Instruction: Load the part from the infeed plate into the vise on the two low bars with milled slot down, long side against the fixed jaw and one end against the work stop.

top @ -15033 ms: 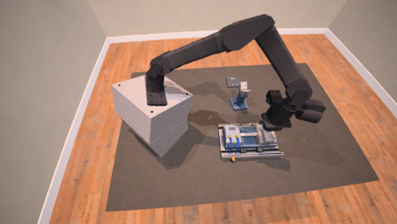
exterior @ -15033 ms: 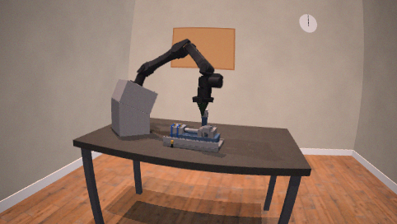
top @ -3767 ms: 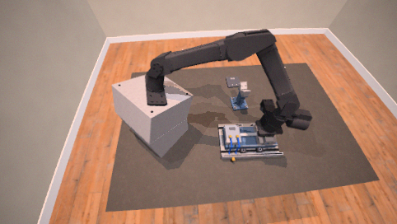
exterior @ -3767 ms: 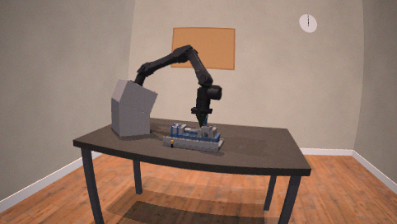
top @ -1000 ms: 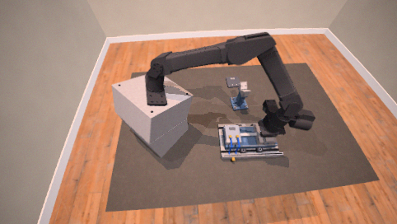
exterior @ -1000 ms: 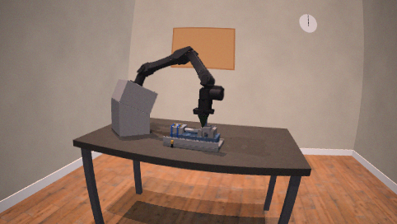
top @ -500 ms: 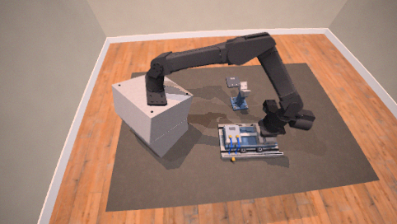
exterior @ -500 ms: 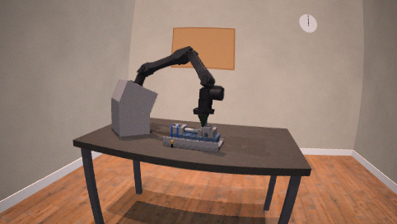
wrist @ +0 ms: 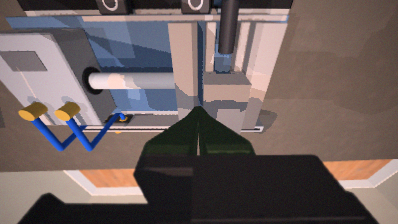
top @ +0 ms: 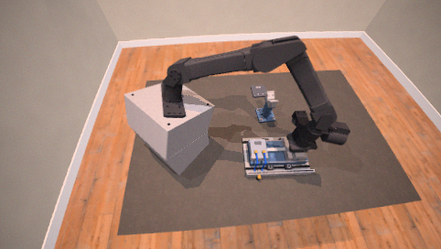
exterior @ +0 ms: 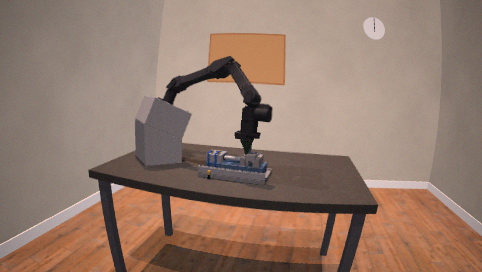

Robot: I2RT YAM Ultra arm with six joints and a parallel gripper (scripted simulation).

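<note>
The part lies 2 cm below my hand and 2 cm ahead of it. Round my hand: moving jaw (3 cm below, 2 cm to the left, 1 cm behind); fixed jaw (6 cm ahead, 3 cm below, 1 cm to the left); work stop (6 cm to the left, 4 cm ahead, 2 cm below).
</note>
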